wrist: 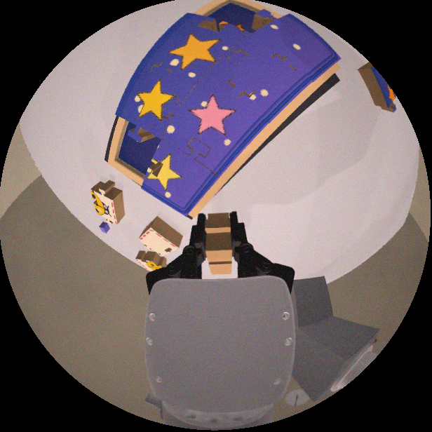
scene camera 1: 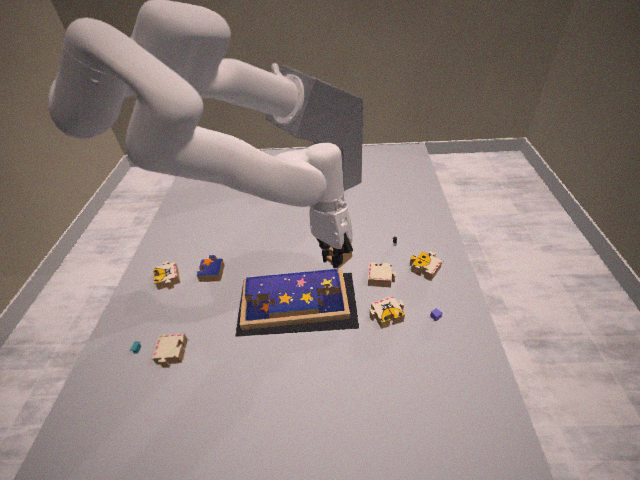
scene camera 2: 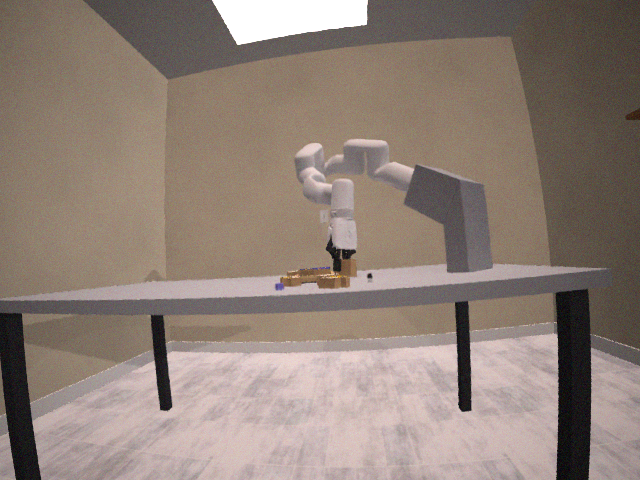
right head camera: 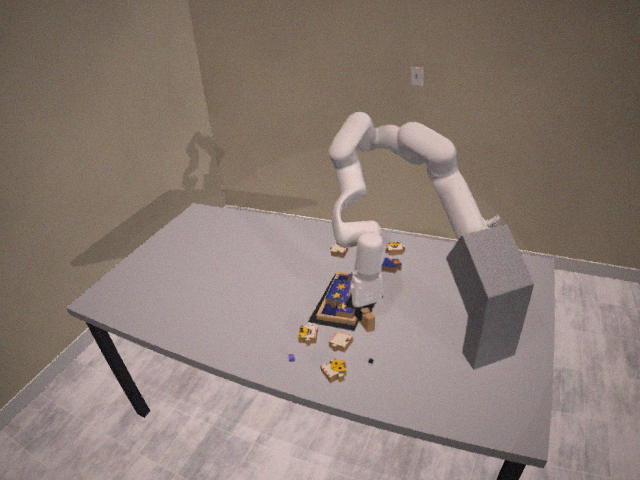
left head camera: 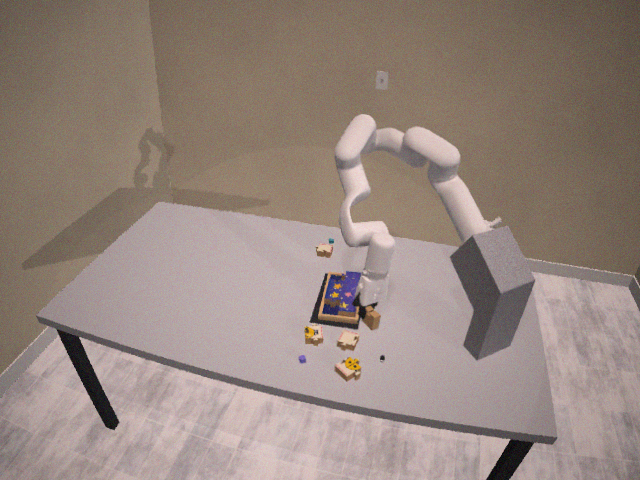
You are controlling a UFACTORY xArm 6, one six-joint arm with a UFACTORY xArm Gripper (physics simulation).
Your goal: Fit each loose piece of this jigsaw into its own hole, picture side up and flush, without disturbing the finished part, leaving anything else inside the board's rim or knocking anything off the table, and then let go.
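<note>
My gripper (scene camera 1: 334, 257) (wrist: 217, 221) is shut on a bare-wood-sided jigsaw piece (left head camera: 372, 318) (right head camera: 367, 320) (scene camera 2: 349, 267) (wrist: 218, 243), held on edge at or close to the table, just off the board's corner. Its picture side is hidden. The board (left head camera: 338, 318) (scene camera 1: 294, 321) (wrist: 114, 146) holds the finished blue star picture. Two corner holes show: one hole (wrist: 139, 151) on the side toward the cream pieces, and another hole (wrist: 235, 17) at the far end. A loose blue piece with an orange star (right head camera: 391, 264) (scene camera 1: 210, 269) lies picture side up beyond the board.
Cream pieces (scene camera 1: 381, 273) (scene camera 1: 387, 312) (scene camera 1: 426, 264) lie at one end of the board. Two more cream pieces (scene camera 1: 165, 274) (scene camera 1: 169, 349) lie past the other end. A purple cube (scene camera 1: 436, 314), a black bit (scene camera 1: 394, 240) and a teal bit (scene camera 1: 135, 346) lie around.
</note>
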